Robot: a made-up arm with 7 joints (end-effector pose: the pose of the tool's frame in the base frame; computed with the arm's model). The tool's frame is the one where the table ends. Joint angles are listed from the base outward.
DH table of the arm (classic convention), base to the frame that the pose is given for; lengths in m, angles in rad. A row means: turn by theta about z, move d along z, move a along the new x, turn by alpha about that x. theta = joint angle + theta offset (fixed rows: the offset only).
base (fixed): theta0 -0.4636  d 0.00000  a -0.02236  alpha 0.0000
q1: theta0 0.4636  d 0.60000  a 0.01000  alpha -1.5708
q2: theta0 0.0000  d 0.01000  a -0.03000  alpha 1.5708
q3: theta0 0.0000  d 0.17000  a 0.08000  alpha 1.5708
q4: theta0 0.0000  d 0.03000  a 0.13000  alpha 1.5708
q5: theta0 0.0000  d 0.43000  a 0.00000  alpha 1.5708
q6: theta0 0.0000  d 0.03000  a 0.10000  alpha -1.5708
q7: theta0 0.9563  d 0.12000  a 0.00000  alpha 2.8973
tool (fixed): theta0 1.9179  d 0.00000  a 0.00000  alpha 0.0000
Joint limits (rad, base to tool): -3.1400..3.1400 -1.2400..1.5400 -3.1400..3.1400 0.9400..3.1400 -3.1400..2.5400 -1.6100..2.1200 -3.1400..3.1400
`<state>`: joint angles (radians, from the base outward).
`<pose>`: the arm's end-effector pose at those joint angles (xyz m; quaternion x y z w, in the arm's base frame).
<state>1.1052 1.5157 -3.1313 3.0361 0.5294 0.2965 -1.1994</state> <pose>0.2861 0.7200 0.6164 0.8300 -0.2065 -0.0659 0.5139</pose>
Working (the frame after each row of the table, in the pose's form):
after base (fixed): -0.0200 0.0100 0.0000 0.0000 0.0000 -0.2297 0.9733
after q1: -0.0155 0.0189 0.6000 -0.6019 -0.3712 0.3712 0.6019
after q2: -0.0252 0.0219 0.6300 -0.3608 0.5851 0.3812 0.6182
after q3: 0.0498 0.1693 0.7192 -0.1432 -0.6887 -0.1828 0.6868
after q4: 0.0311 0.2019 0.5912 -0.3370 0.5536 0.4027 0.6463
after q5: 0.2221 0.5810 0.6599 0.2390 0.8346 -0.0457 0.4942
after q6: 0.2212 0.6312 0.5684 -0.0961 0.5391 0.5783 0.6047
after q7: 0.2861 0.7200 0.6164 0.6458 0.5608 -0.4585 0.2412

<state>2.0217 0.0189 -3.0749 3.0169 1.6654 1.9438 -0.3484</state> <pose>0.0576 0.0843 1.2670 -0.2064 -0.4592 0.6574 0.5606</pose>
Working (the frame after each row of the table, in the pose's form):
after base (fixed): -0.0200 0.0100 0.0000 0.0000 0.0000 -0.2297 0.9733
after q1: -0.0244 0.0190 0.6000 -0.3756 -0.5991 0.5991 0.3756
after q2: -0.0203 -0.0124 0.6006 -0.0080 0.0050 0.8472 0.5311
after q3: 0.0179 -0.0790 0.7720 0.6075 -0.3609 -0.3498 0.6150
after q4: -0.0721 0.0185 0.7858 0.0460 -0.0260 0.8633 0.5019
after q5: -0.0492 -0.0207 1.2134 0.2045 -0.6368 -0.7098 0.2210
after q6: -0.0315 0.0162 1.3095 -0.7931 -0.2194 -0.5271 0.2122
after q7: 0.0576 0.0843 1.2670 0.2574 -0.4327 -0.0813 0.8602

